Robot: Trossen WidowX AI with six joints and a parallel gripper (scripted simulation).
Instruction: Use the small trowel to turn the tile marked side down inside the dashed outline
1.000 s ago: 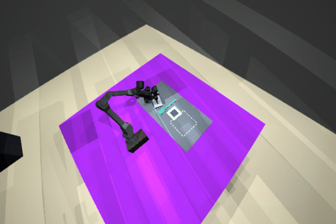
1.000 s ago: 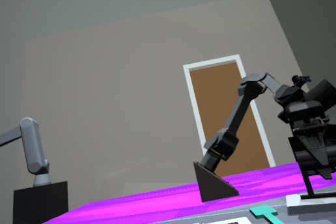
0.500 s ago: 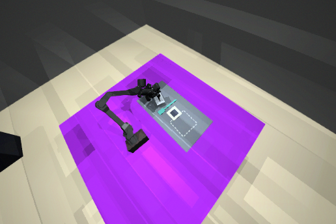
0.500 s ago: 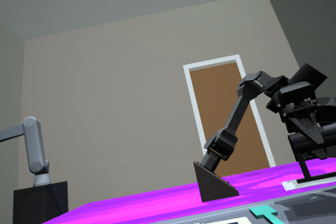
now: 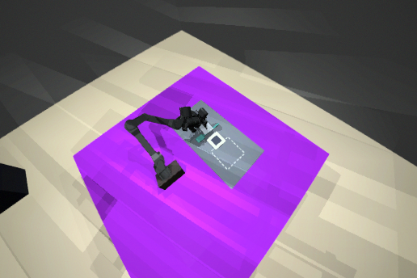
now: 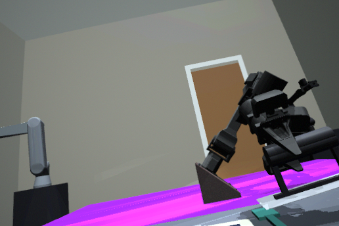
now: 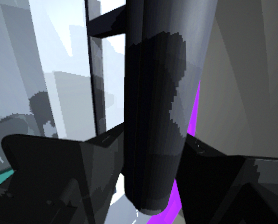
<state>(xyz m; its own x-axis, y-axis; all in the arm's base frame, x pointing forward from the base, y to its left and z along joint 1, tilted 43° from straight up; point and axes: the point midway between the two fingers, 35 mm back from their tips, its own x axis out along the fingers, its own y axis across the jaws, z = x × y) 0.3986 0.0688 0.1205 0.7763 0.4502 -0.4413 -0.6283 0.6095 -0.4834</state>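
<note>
My gripper tip is now 5 cm past the teal trowel, 6 cm to the left of it and 9 cm above it. Round my gripper tip: grey mat 3 cm behind, 11 cm to the right, 11 cm below; then white tile 3 cm behind, 14 cm to the right, 9 cm below.
</note>
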